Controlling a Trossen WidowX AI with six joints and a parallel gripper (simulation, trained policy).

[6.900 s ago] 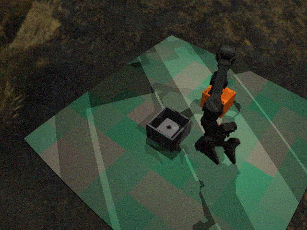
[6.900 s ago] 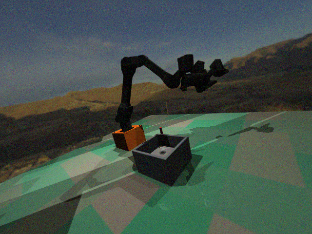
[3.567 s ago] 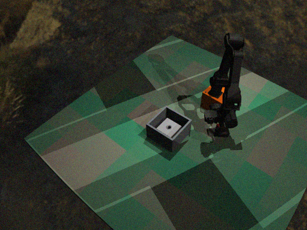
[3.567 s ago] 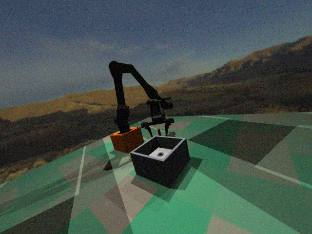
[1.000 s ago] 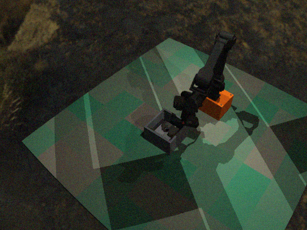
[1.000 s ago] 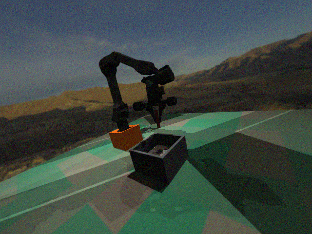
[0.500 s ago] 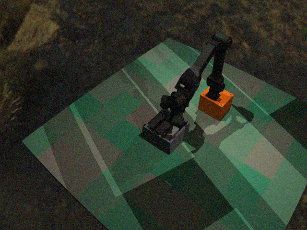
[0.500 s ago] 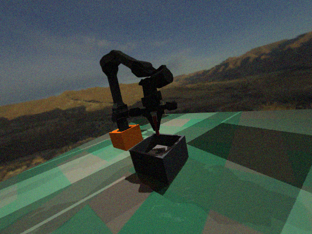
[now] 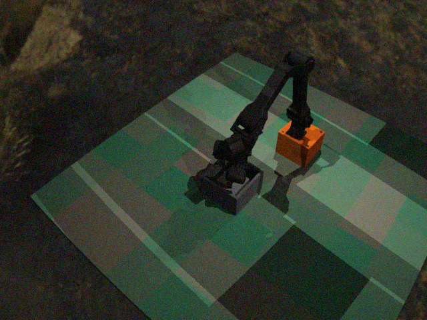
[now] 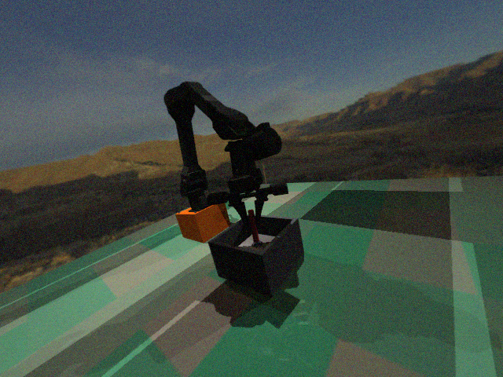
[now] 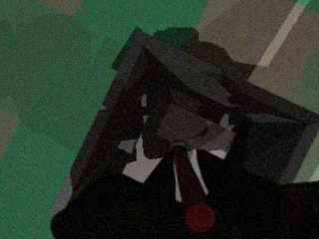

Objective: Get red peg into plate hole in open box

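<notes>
The red peg lies 1 cm to the left of my gripper tip and 1 cm behind it. Round my gripper tip: plate (6 cm below, 1 cm to the left); then dark grey box (7 cm below, 1 cm to the left).
</notes>
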